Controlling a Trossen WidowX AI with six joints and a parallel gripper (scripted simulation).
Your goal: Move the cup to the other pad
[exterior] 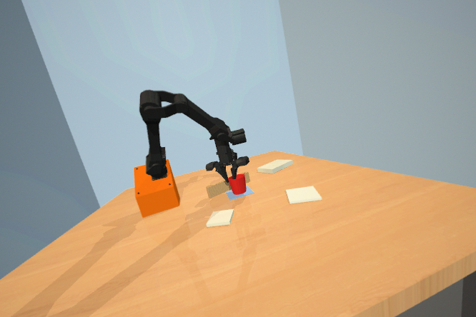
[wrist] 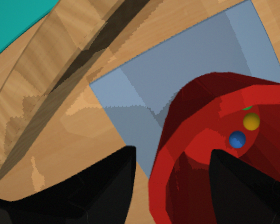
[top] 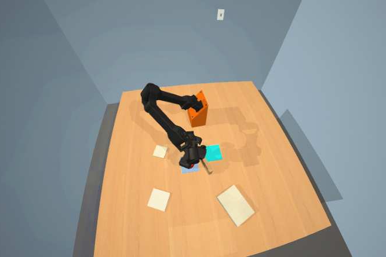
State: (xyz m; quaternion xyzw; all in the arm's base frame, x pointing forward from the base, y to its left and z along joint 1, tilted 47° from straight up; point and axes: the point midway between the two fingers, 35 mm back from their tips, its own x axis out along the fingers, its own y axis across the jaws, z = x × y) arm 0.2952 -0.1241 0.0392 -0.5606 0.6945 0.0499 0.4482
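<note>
Right now the red cup is 2 cm to the right of my gripper tip, 2 cm ahead of it and 1 cm below it. The rest, counted from my gripper tip: low wooden wall (7 cm to the left, 4 cm below); blue pad (6 cm below, 2 cm ahead, 1 cm to the right).
</note>
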